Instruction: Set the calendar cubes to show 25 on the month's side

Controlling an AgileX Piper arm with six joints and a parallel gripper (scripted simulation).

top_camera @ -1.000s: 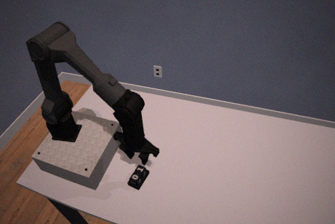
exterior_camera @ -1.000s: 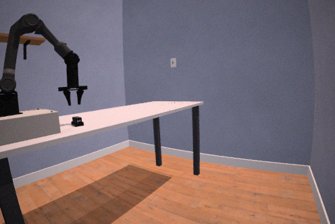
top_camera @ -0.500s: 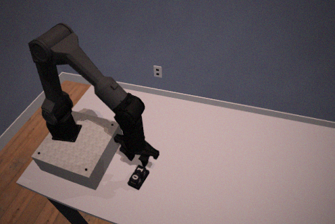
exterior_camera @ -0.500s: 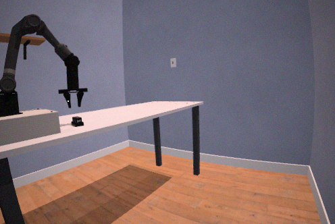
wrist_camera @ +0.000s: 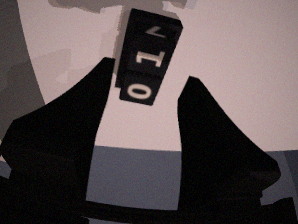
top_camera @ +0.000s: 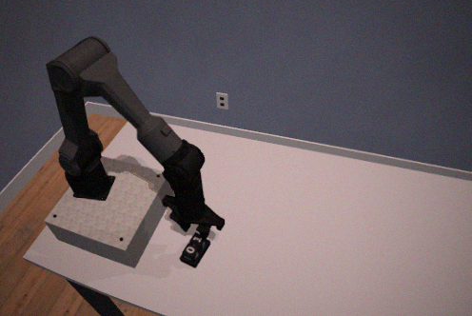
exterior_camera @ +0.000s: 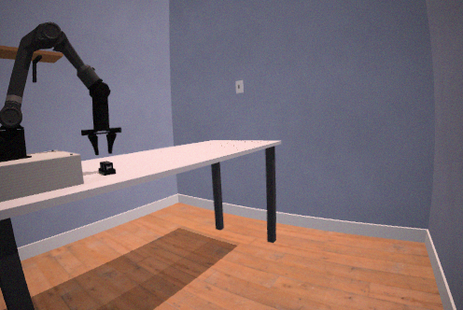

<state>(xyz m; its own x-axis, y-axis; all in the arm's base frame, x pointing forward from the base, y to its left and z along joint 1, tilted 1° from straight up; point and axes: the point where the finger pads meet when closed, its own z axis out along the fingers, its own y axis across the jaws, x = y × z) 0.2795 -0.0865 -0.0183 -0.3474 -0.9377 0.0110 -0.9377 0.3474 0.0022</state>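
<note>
My hand is 50 mm above the cube.
</note>
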